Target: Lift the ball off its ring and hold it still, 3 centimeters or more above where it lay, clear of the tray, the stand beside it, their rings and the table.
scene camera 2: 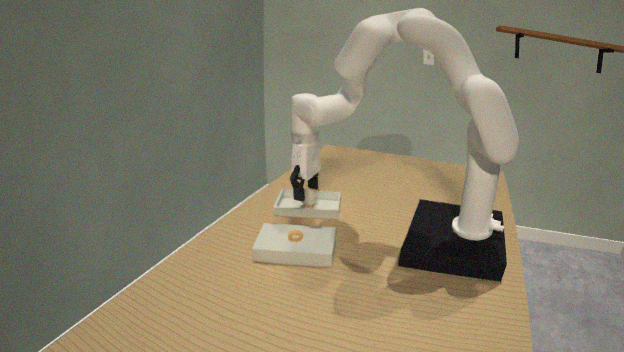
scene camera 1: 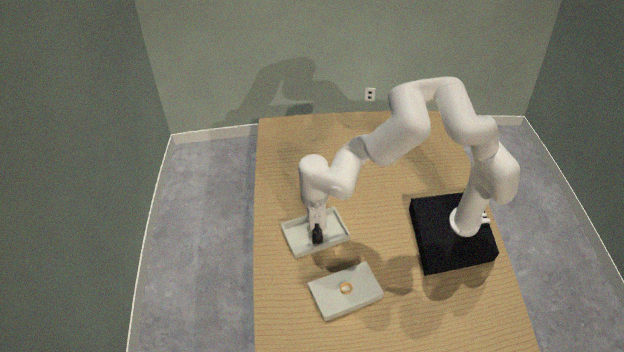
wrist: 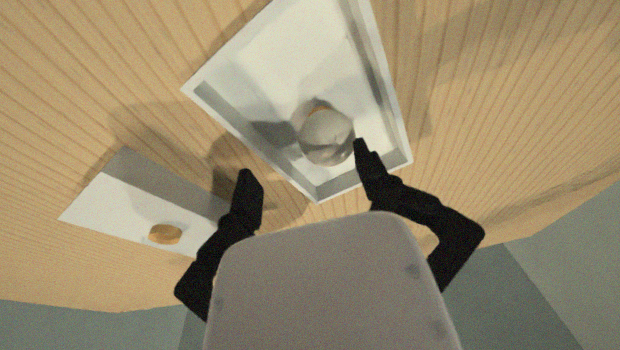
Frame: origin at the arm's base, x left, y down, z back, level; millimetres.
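Where they show: gripper, fingertip midpoint: [scene camera 2: 306,194] [scene camera 1: 316,230] [wrist: 303,165]; arm's base at its link origin: [scene camera 2: 472,228] [scene camera 1: 464,221].
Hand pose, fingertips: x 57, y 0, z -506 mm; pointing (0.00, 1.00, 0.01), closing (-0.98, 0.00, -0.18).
Each offset is from my fingertips to the top centre of the thing. "spot": to the spot under its first point.
The pale, glassy ball {dz -9, dx -23, dy -4 mm} [scene camera 2: 311,196] [wrist: 326,135] rests on its orange ring {spot: dz +6, dx -8, dy +35 mm} [scene camera 2: 309,205] [wrist: 318,108] inside the pale tray {dz -9, dx -23, dy +28 mm} [scene camera 1: 288,240] [scene camera 2: 306,213] [wrist: 345,185]. My gripper [scene camera 1: 317,235] [scene camera 2: 306,194] [wrist: 303,165] points down over the tray and is open and empty. In the scene camera 2 view its fingertips are low, near the ball's height. In the wrist view the ball shows ahead of the fingertips and closer to the right finger. The gripper hides much of the ball in the scene camera 1 view.
The pale stand [scene camera 1: 330,300] [scene camera 2: 292,256] [wrist: 125,200] is beside the tray, with an orange ring [scene camera 1: 341,288] [scene camera 2: 295,239] [wrist: 165,234] on top. The black base block [scene camera 1: 435,240] [scene camera 2: 450,260] under the arm is to the right. Low tray walls surround the ball.
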